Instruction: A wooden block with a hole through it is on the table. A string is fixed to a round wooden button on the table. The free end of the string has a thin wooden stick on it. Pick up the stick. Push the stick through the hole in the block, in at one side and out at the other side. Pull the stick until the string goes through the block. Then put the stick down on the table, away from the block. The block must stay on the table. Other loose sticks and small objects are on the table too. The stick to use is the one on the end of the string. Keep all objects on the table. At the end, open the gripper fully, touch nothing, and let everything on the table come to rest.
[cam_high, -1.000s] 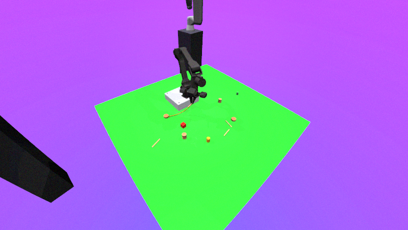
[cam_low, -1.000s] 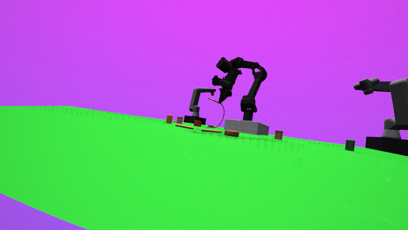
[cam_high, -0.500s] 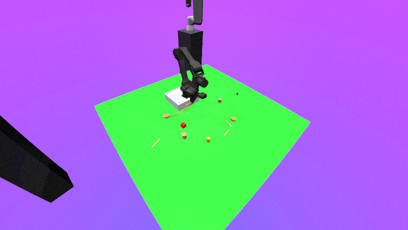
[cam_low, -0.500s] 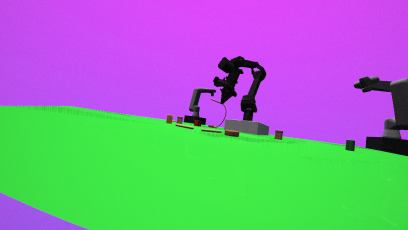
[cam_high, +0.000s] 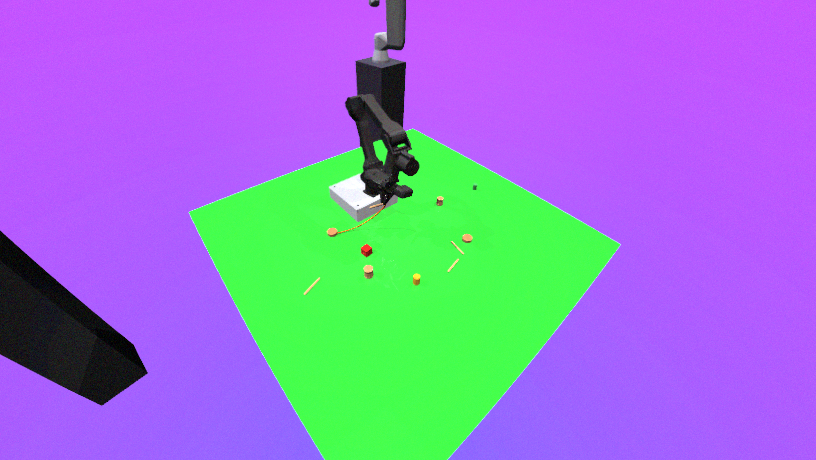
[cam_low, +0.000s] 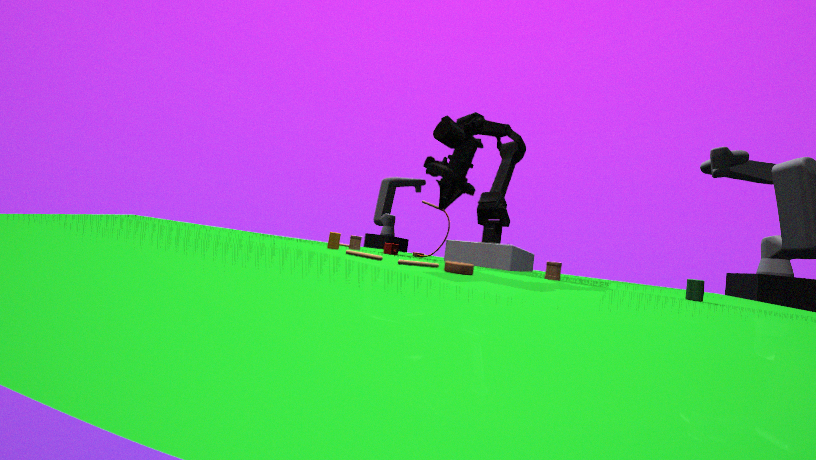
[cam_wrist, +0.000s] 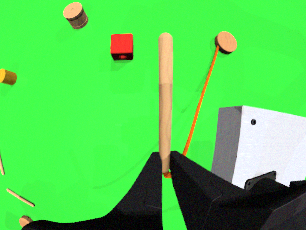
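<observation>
Right now the red block is 30 mm ahead of my gripper tip, 120 mm to the right of it and 120 mm below it. From my gripper tip the other things lie so: round wooden button 140 mm behind, 140 mm to the right, 130 mm below; then thin wooden stick 10 mm to the right, 10 mm above; then tan cylinder 110 mm ahead, 190 mm to the right, 120 mm below.
</observation>
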